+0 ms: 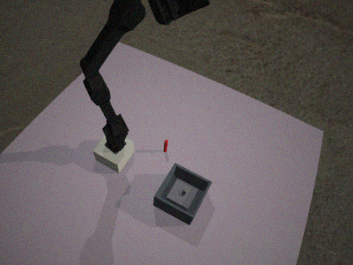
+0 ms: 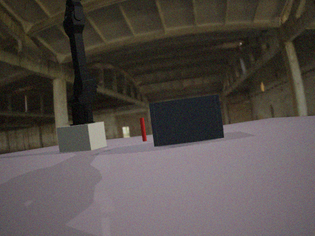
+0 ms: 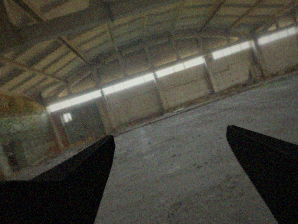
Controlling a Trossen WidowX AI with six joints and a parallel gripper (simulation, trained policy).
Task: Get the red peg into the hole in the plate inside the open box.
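Now: the red peg 110 mm behind my gripper tip, 60 mm to the left of it and 740 mm below it. The rest, counted from my gripper tip: dark box (70 mm ahead, 70 mm to the right, 750 mm below); then grey plate (70 mm ahead, 70 mm to the right, 730 mm below).
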